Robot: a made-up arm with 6 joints. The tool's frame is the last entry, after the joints.
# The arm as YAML. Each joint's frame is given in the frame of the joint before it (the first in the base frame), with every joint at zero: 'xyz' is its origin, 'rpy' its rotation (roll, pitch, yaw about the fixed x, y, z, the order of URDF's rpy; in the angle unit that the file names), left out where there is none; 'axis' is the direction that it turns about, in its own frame. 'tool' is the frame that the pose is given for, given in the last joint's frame.
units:
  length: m
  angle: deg
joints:
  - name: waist
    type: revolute
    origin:
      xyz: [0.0, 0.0, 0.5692]
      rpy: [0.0, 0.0, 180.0]
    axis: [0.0, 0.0, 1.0]
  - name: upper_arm
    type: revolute
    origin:
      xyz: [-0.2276, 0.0, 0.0]
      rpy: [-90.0, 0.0, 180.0]
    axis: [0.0, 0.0, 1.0]
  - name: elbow
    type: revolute
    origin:
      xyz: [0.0, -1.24, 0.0]
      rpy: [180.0, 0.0, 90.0]
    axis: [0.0, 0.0, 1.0]
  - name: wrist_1
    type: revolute
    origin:
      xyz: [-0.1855, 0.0, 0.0]
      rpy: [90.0, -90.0, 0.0]
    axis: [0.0, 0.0, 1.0]
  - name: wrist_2
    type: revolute
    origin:
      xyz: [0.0, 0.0, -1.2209]
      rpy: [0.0, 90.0, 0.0]
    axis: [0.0, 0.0, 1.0]
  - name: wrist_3
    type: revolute
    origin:
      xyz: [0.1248, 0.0, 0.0]
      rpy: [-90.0, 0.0, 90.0]
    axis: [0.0, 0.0, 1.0]
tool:
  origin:
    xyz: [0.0, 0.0, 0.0]
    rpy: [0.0, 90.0, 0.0]
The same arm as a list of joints. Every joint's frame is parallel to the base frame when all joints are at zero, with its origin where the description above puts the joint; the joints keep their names.
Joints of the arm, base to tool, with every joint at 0 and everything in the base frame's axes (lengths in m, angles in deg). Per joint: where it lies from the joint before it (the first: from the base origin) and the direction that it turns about. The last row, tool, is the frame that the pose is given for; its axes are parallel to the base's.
waist: origin 0 0 0.5692 axis 0 0 1
upper_arm: origin 0.2276 0 0 axis 0 1 0
elbow: origin 0 0 1.24 axis 0 -1 0
wrist_1: origin 0 0 0.1855 axis -1 0 0
wrist_2: origin 1.2209 0 0 axis 0 -1 0
wrist_3: origin 0.1248 0 0 axis -1 0 0
tool: origin 0 0 0

